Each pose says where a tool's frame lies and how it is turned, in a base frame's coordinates. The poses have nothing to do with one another.
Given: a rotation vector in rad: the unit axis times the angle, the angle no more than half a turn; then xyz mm.
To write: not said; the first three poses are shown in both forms.
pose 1, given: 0.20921 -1.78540 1.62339 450.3 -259.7 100.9
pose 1, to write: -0.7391 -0.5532 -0.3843 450.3; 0.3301 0.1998 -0.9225 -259.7; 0.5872 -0.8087 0.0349 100.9; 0 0 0 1
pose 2, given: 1.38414 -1.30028 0.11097 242.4 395.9 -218.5
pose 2, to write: 0.3762 -0.7144 -0.5900 242.4; -0.6041 0.2938 -0.7408 395.9; 0.7026 0.6351 -0.3210 -218.5; 0 0 0 1
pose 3, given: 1.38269 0.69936 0.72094 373.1 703.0 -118.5
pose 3, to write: 0.6070 -0.0411 0.7936 373.1; 0.7945 0.0528 -0.6049 703.0; -0.0170 0.9978 0.0647 -118.5; 0 0 0 1
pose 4, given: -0.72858 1.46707 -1.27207 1.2 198.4 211.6
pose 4, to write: -0.2993 0.1690 0.9391 1.2; -0.9057 0.2595 -0.3353 198.4; -0.3003 -0.9508 0.0754 211.6; 0 0 0 1
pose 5, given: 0.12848 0.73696 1.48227 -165.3 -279.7 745.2
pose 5, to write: -0.0829 -0.8518 0.5173 -165.3; 0.9266 0.1252 0.3546 -279.7; -0.3668 0.5088 0.7788 745.2; 0 0 0 1
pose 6, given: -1.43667 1.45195 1.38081 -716.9 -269.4 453.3
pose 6, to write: -0.1756 -0.9613 -0.2124 -716.9; -0.2604 -0.1627 0.9517 -269.4; -0.9494 0.2225 -0.2217 453.3; 0 0 0 1
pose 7, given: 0.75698 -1.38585 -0.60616 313.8 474.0 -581.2
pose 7, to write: 0.1040 -0.0550 -0.9931 313.8; -0.7666 0.6317 -0.1153 474.0; 0.6337 0.7732 0.0235 -581.2; 0 0 0 1
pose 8, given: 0.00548 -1.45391 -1.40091 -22.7 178.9 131.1
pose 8, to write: -0.4334 0.6225 -0.6517 -22.7; -0.6281 0.3099 0.7137 178.9; 0.6463 0.7186 0.2567 131.1; 0 0 0 1
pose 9, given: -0.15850 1.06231 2.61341 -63.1 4.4 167.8
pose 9, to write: -0.9443 -0.3286 0.0157 -63.1; 0.2464 -0.6748 0.6957 4.4; -0.2181 0.6608 0.7182 167.8; 0 0 0 1
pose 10, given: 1.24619 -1.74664 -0.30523 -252.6 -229.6 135.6
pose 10, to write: -0.0453 -0.6072 -0.7933 -252.6; -0.8402 0.4527 -0.2985 -229.6; 0.5403 0.6530 -0.5307 135.6; 0 0 0 1
